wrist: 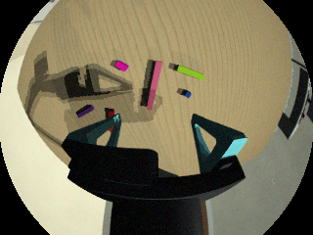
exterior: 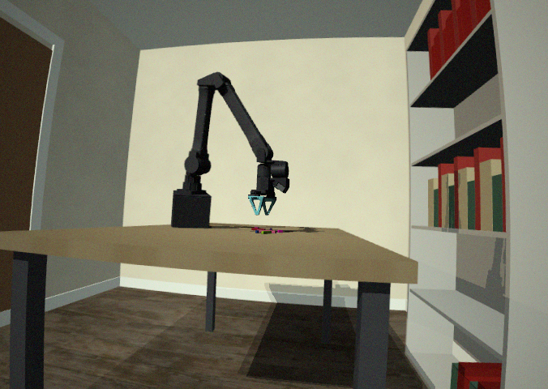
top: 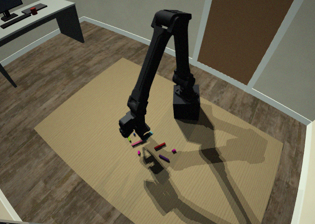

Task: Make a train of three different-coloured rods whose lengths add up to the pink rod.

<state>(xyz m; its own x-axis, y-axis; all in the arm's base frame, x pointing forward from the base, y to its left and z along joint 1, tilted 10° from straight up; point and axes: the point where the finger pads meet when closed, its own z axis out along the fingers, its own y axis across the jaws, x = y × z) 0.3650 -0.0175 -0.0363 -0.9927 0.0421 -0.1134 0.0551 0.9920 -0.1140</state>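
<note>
Right now the blue rod is 6 cm to the right of my hand and 7 cm below it. Round my hand: red rod: 6 cm behind, 10 cm to the left, 7 cm below; then pink rod: 2 cm ahead, 7 cm below; then lime rod: 4 cm ahead, 6 cm to the right, 7 cm below.
</note>
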